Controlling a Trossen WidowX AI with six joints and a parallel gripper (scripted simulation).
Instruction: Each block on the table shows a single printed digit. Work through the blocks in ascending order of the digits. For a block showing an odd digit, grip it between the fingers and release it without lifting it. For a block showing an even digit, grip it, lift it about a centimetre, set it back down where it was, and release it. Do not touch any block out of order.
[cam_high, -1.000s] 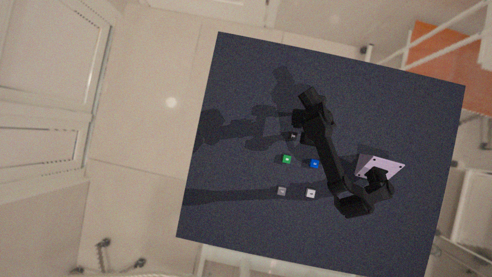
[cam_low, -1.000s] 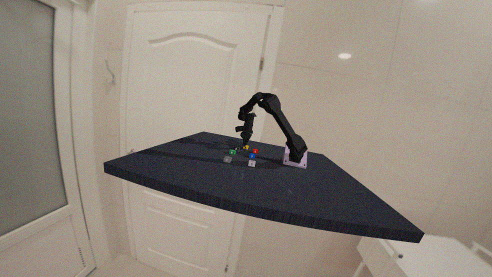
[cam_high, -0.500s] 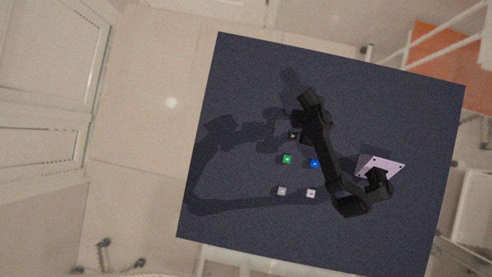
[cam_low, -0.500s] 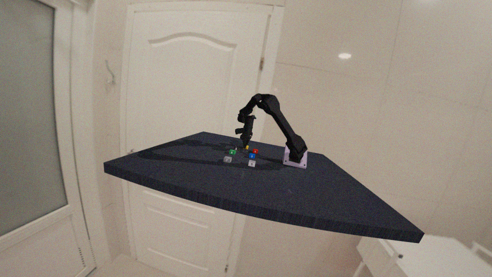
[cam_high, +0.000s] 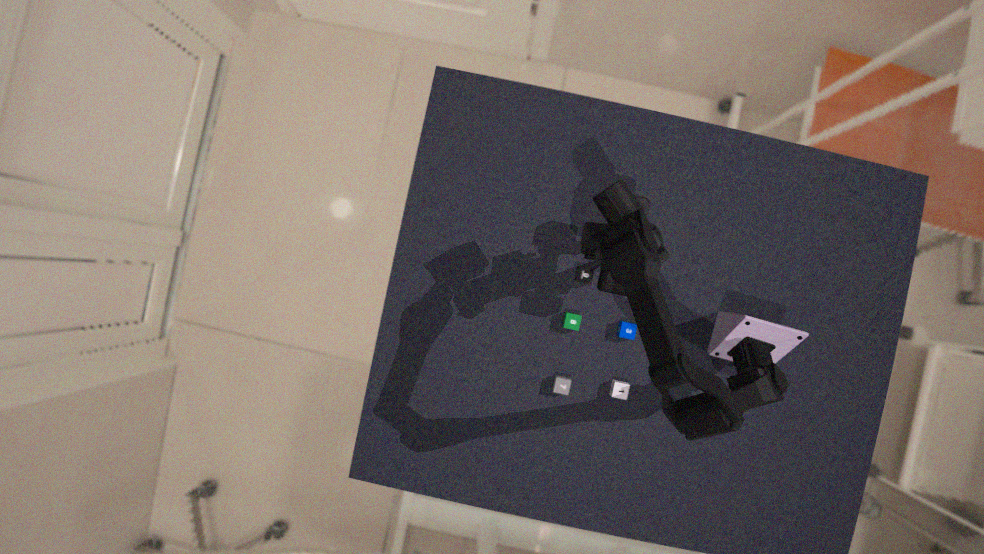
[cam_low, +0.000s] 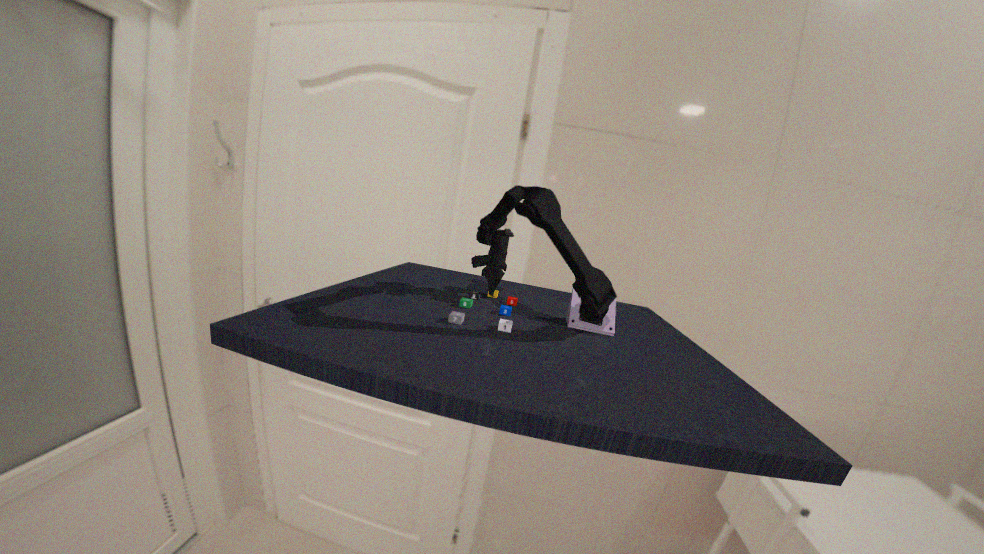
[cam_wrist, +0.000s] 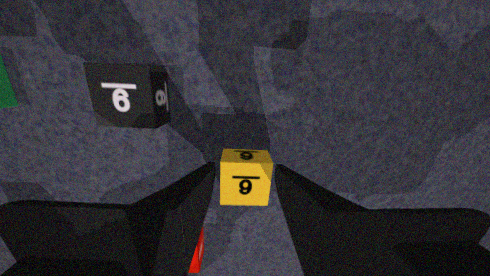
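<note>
The grey block lies 1 cm ahead of my gripper tip and 30 cm to the left of it. Round my gripper tip: yellow block (1 cm behind); then black block (4 cm ahead, 7 cm to the left); then red block (8 cm behind, 4 cm to the left).
</note>
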